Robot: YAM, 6 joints.
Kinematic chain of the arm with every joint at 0, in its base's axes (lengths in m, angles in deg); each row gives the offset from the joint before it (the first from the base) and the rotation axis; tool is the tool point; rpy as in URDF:
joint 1: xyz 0 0 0.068 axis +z
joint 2: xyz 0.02 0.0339 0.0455 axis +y
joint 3: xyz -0.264 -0.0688 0 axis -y
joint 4: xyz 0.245 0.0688 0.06 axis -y
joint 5: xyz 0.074 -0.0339 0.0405 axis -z
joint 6: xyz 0.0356 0 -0.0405 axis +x
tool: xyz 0 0 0 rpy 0 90 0
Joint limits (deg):
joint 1: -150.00..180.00
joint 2: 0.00..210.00
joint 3: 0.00..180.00
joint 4: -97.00..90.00
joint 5: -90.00..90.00
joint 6: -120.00..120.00
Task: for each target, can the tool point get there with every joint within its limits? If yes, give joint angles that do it. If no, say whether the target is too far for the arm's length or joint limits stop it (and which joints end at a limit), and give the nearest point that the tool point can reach.
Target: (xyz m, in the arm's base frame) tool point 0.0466 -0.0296 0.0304
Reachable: yes | joints -3.46 135.95 16.82 -46.96 48.77 -19.04
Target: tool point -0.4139 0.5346 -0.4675
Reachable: no: too far | nearest point -0.3049 0.3939 -0.2806 | short by 0.258 m
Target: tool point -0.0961 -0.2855 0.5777
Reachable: yes | joints 73.58 32.44 112.59 58.66 -18.87 24.61
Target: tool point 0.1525 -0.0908 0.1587
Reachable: yes | joints -19.60 88.77 39.03 -72.39 74.83 -47.98
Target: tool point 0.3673 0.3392 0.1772
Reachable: yes | joints 45.85 134.56 83.69 67.55 49.98 -29.58
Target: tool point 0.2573 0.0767 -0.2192
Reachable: yes | joints 23.28 177.97 69.00 22.55 61.42 80.75
